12 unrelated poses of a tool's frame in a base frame.
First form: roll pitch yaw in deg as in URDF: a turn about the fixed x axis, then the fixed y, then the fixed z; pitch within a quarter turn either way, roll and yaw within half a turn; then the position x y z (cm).
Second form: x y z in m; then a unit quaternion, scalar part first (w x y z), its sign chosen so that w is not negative. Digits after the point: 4 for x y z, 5 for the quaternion.
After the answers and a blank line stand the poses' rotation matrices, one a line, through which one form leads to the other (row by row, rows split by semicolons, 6 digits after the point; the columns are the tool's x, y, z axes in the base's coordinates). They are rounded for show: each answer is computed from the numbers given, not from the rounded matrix.
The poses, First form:
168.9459, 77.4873, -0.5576, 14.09, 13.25, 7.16
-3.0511, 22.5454, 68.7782, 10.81, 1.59, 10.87
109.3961, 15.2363, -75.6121, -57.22, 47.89, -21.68
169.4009, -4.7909, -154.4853, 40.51, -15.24, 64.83
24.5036, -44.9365, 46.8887, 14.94, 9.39, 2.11
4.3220, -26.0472, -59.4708, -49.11, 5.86, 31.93
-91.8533, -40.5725, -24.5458, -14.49, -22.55, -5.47
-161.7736, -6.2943, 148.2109, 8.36, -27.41, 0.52
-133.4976, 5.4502, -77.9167, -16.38, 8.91, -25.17
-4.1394, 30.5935, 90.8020, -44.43, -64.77, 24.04
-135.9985, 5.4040, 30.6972, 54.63, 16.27, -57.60
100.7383, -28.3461, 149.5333, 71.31, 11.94, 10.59
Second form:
0.1409, 0.1325, 0.0716, 0.07209, 0.77661, 0.05650, -0.62329
0.1081, 0.0159, 0.1087, 0.80607, -0.13192, 0.14651, 0.55801
-0.5722, 0.4789, -0.2168, 0.38623, 0.68608, -0.43533, -0.43659
0.4051, -0.1524, 0.6483, 0.06097, 0.21592, -0.97115, -0.08081
0.1494, 0.0939, 0.0211, 0.79623, 0.32850, -0.26462, 0.43369
-0.4911, 0.0586, 0.3193, 0.84960, -0.07979, -0.21376, -0.47551
-0.1449, -0.2255, -0.0547, 0.58457, -0.70975, -0.09241, -0.38209
0.0836, -0.2741, 0.0052, 0.09545, -0.26164, -0.95058, 0.13725
-0.1638, 0.0891, -0.2517, 0.33409, -0.70184, 0.59163, -0.21396
-0.4443, -0.6477, 0.2404, 0.67004, -0.21219, 0.16031, 0.69305
0.5463, 0.1627, -0.5760, 0.34929, -0.89779, -0.22811, 0.14120
0.7131, 0.1194, 0.1059, 0.01946, -0.34689, -0.67945, -0.64624

0.216646 0.177622 -0.959956; -0.002108 -0.983222 -0.182402; -0.976248 0.041541 -0.212636
0.334315 -0.938252 0.088975; 0.860945 0.342442 0.376175; -0.383415 -0.049159 0.922267
0.239751 -0.260085 -0.935348; -0.934588 -0.322632 -0.149845; -0.262801 0.910090 -0.320424
-0.899322 -0.409529 -0.153317; -0.429238 0.893694 0.130636; 0.083520 0.183293 -0.979504
0.483785 -0.864483 -0.136459; 0.516779 0.408006 -0.752642; 0.706323 0.293598 0.644134
0.456383 0.842111 -0.287339; -0.773883 0.535037 0.338880; 0.439111 0.067707 0.895878
0.690940 0.577887 0.434337; -0.315547 -0.299470 0.900415; 0.650410 -0.759186 -0.024565
-0.844869 0.471217 -0.253281; 0.523619 0.825411 -0.210997; 0.109635 -0.310887 -0.944102
0.208387 -0.687497 0.695646; -0.973424 -0.076717 0.215780; -0.094981 -0.722124 -0.685212
-0.012049 -0.996779 -0.079281; 0.860715 -0.050694 0.506556; -0.508944 -0.062135 0.858554
0.856055 0.310958 -0.412885; 0.508232 -0.651927 0.562754; -0.094178 -0.691590 -0.716125
-0.758576 0.496545 0.421908; 0.446241 -0.075927 0.891686; 0.474796 0.864684 -0.163982

